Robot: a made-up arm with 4 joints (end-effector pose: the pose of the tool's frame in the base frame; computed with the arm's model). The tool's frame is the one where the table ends. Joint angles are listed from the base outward.
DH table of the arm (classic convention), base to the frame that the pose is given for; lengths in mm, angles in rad. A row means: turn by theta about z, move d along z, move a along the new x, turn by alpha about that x. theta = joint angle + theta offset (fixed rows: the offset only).
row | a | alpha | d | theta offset
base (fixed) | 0 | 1.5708 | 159 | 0
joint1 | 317 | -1.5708 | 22 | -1.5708
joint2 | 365 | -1.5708 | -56 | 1.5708
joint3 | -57 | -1.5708 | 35 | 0
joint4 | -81 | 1.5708 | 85 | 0
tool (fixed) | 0 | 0 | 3 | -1.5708
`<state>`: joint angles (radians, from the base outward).
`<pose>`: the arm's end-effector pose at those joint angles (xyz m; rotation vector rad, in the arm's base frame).
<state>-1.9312 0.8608 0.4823 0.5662</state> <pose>-0.0679 0.0573 0.2636 0.5164 1.5769 -0.0326</pose>
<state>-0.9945 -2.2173 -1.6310 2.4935</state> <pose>-0.6303 -0.2276 -0.2011 1.8849 0.3498 0.9846</pose>
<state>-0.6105 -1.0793 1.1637 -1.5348</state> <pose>-0.3527 0.0613 -0.2895 0.5134 1.7283 0.1841</pose>
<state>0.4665 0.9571 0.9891 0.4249</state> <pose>0.0472 0.0482 0.0776 0.3067 -1.0696 0.8925</pose>
